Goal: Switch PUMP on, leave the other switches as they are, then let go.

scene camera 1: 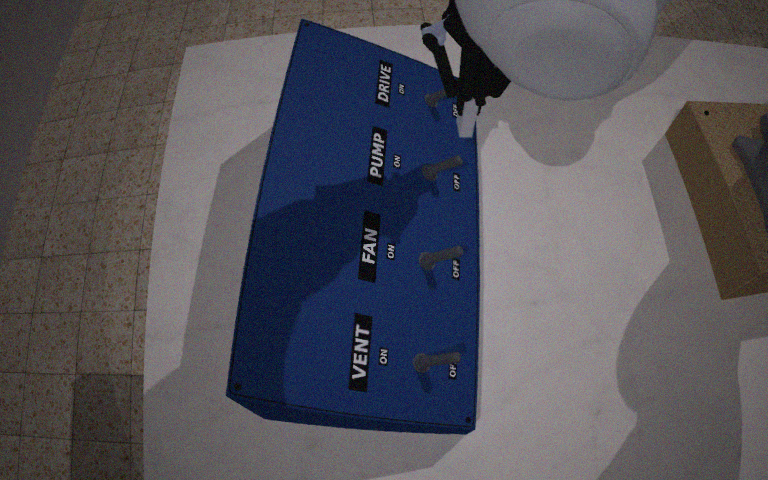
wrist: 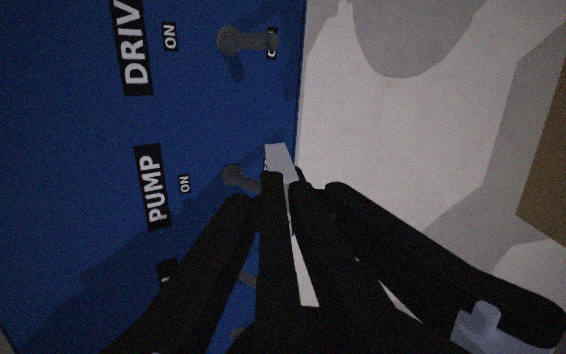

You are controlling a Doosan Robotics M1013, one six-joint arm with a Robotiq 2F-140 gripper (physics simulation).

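Places are measured from the arm's base along level axes (x ahead, y left, z up), in centimetres.
Pixels of known places: gripper, fingertip midpoint: [scene camera 1: 463, 128] [wrist: 275, 160].
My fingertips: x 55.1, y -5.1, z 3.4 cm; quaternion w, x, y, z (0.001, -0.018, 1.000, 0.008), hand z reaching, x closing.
Observation:
For each thing: its top centre in the pictures, then the offset to it from my fingertips. Level surfaces: height alone.
- PUMP lever at its top centre: [wrist: 250, 193] [scene camera 1: 446, 156] dz -1.2, dx +2.3, dy +3.4 cm
- DRIVE lever at its top centre: [wrist: 251, 40] [scene camera 1: 446, 84] dz -1.2, dx +1.2, dy -8.6 cm
- FAN lever at its top centre: [scene camera 1: 445, 248] [wrist: 249, 292] dz -1.2, dx +3.4, dy +15.4 cm
- VENT lever at its top centre: [scene camera 1: 442, 355] dz -1.2, dx +4.5, dy +27.3 cm
- pale table at its surface level: dz -14.2 cm
The blue panel [scene camera 1: 339, 73] [wrist: 65, 100] carries the switches. The PUMP lever [scene camera 1: 444, 166] [wrist: 240, 177] leans toward its OFF label. The DRIVE lever [scene camera 1: 433, 99] [wrist: 252, 41] also leans to OFF and is partly hidden by a finger in the scene view. The FAN lever [scene camera 1: 441, 257] and the VENT lever [scene camera 1: 438, 360] lean toward OFF. My gripper [scene camera 1: 466, 125] [wrist: 275, 160] is shut, with nothing between its fingers. In the scene view its tips show between the DRIVE and PUMP levers, near the panel's right edge. In the wrist view the fingers hide the outer end of the PUMP lever.
The panel lies on a pale table [scene camera 1: 555, 226] [wrist: 380, 130]. A brown wooden box [scene camera 1: 707, 226] [wrist: 545, 175] stands at the right, with a grey thing inside it in the scene view. The arm's large pale link covers the top of the scene view.

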